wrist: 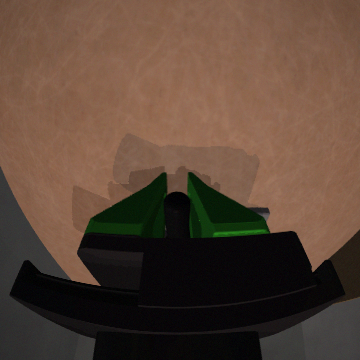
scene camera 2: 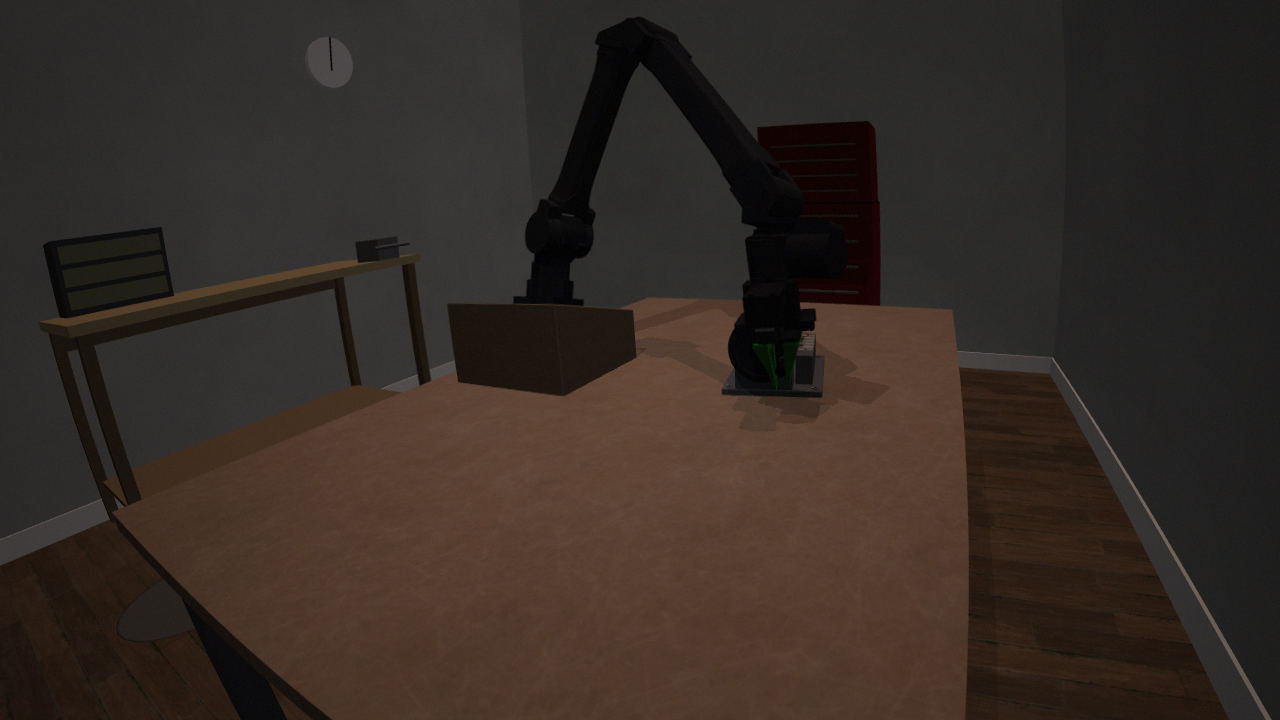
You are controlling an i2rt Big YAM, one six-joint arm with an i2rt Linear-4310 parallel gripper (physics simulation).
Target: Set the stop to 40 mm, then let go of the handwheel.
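Where they show: gripper, fingertip midpoint: [wrist: 176, 179] [scene camera 2: 782, 388]; arm's base, origin of the base link: [scene camera 2: 549, 306].
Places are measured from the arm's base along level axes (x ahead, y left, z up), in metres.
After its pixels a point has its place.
The stop device stands on a grey base plate [scene camera 2: 816, 390] @[z -0.101, x 0.495, y -0.079 m] toward the far right of the table. Its black handwheel [scene camera 2: 742, 356] @[z -0.047, x 0.391, y -0.109 m] faces the camera, partly covered by the gripper. A grey housing [scene camera 2: 805, 362] @[z -0.067, x 0.474, y -0.053 m] shows behind it; no scale or stop reading can be made out. My gripper [scene camera 2: 781, 385] @[z -0.078, x 0.457, y -0.147 m] [wrist: 176, 179] @[z -0.078, x 0.457, y -0.147 m] points down in front of the wheel's lower right part. In the wrist view, the wheel's black round handle [wrist: 177, 212] @[z -0.046, x 0.454, y -0.149 m] fills the narrow gap between the green fingers, which are shut on it. A small grey edge shows right of the fingers.
An open brown box [scene camera 2: 510, 349] @[z -0.042, x 0.018, y -0.152 m] stands left of the device on the table [scene camera 2: 581, 537] @[z -0.112, x 0.349, y -0.507 m]. The arm's base [scene camera 2: 548, 291] @[z 0.033, x 0.021, y -0.029 m] is behind the box. A wooden side bench [scene camera 2: 241, 288] stands at the left and a red tool cabinet [scene camera 2: 836, 161] at the back.
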